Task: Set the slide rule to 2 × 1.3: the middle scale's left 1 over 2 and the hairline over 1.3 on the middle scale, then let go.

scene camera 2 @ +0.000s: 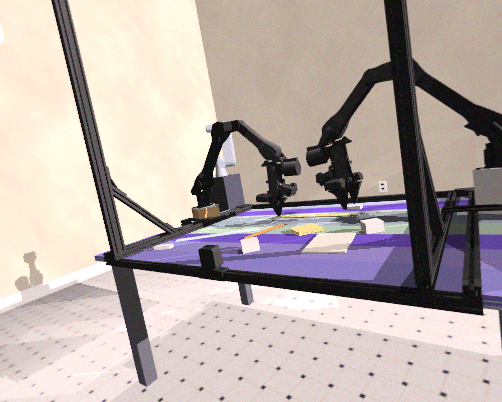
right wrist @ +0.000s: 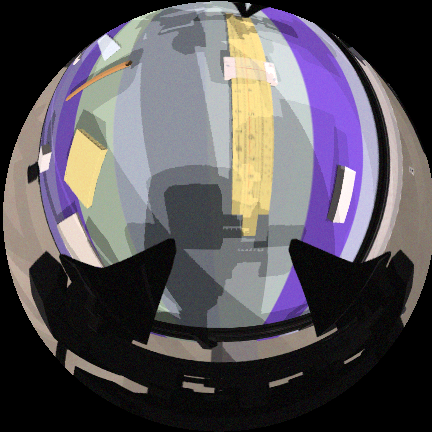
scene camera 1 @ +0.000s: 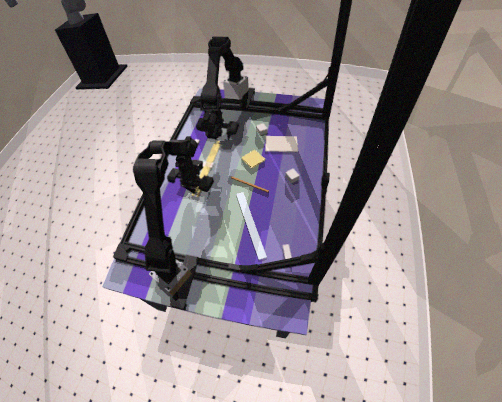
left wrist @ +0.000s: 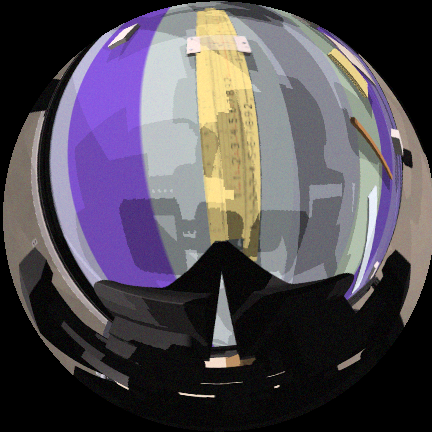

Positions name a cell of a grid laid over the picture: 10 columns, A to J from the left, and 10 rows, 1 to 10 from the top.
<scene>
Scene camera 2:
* my left gripper: F6
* my right gripper: G6
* cream card: G7, on the table
</scene>
